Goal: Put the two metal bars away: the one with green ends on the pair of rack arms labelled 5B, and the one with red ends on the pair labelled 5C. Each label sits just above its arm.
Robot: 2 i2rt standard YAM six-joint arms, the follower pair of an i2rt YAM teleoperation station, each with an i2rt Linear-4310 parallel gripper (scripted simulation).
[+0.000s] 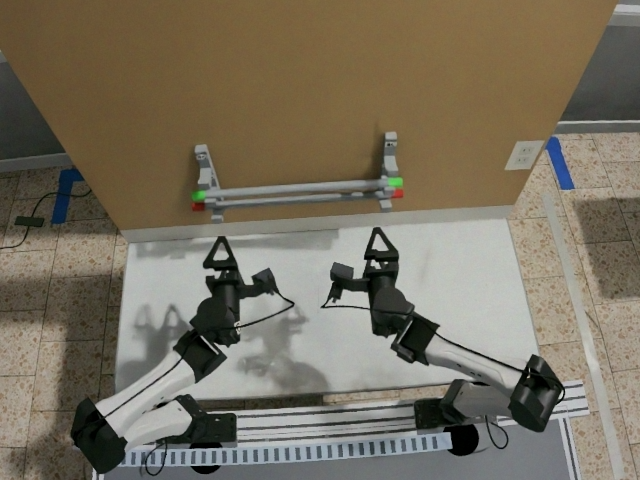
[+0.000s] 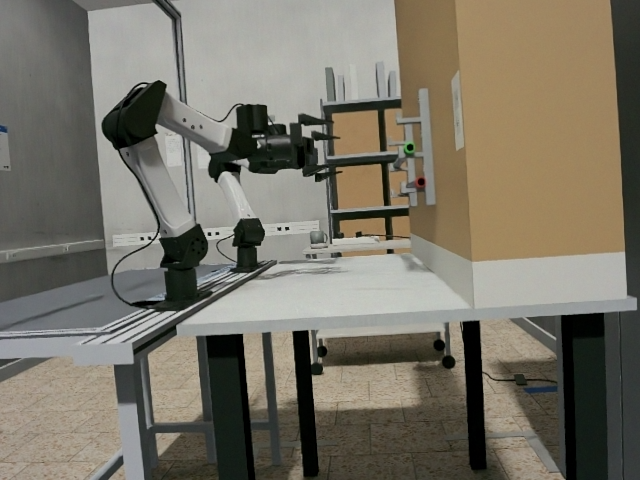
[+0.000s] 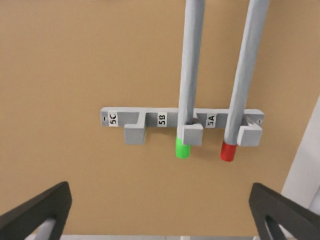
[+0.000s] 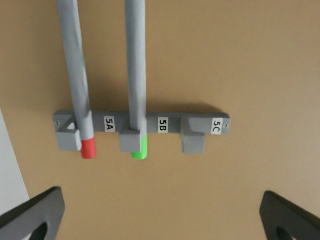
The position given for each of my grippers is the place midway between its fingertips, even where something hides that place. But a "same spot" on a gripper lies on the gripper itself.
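I can see my right gripper in image 1 (pixel 375 238), and it is visible in image 2 and image 4 as well. In image 3 my right gripper is out of frame. On my right gripper, (image 4: pixel 47 208) and (image 2: pixel 333 166) are the same spot.
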